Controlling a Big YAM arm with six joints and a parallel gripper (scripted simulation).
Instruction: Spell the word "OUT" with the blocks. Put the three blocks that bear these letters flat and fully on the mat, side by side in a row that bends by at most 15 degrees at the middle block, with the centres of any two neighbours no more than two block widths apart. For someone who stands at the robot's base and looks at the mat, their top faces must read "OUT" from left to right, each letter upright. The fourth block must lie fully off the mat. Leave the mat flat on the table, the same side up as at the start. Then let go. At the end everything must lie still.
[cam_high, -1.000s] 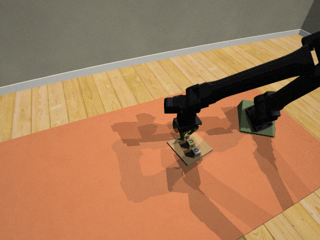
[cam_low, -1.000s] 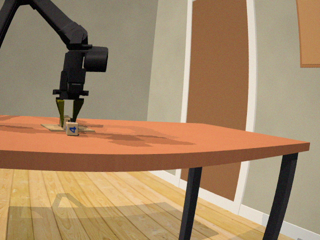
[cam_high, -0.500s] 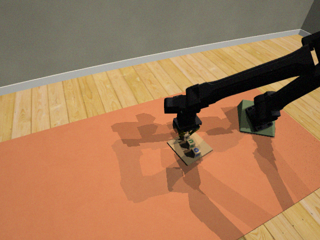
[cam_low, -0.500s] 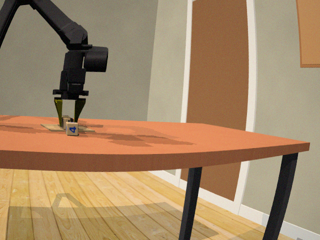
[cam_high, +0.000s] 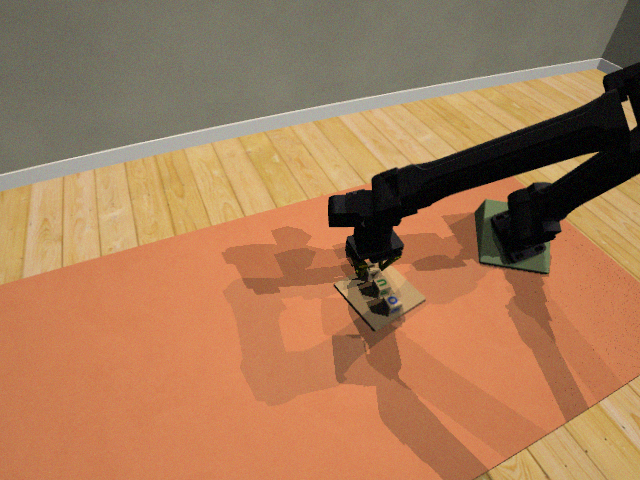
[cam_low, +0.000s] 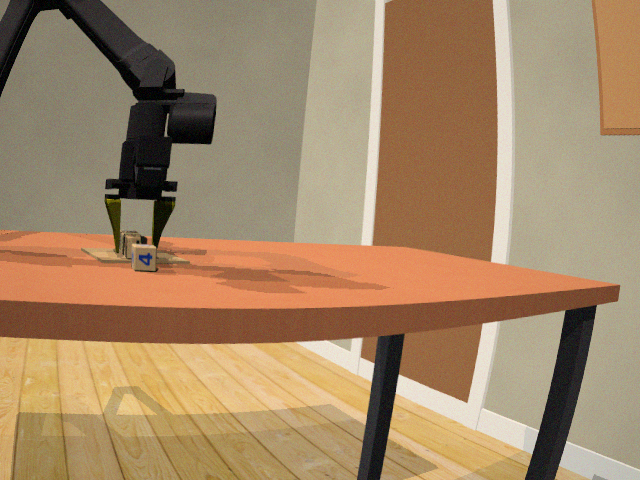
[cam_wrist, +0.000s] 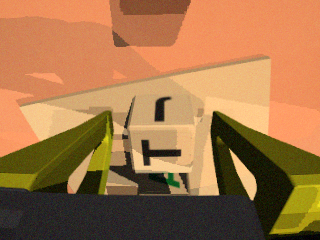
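My gripper is now 5 cm to the right of the tan mat, 2 cm above it and 1 cm past it. The rest, counted from my hand: O block 10 cm to the left, 1 cm behind; wooden block 8 cm to the right, 1 cm ahead.
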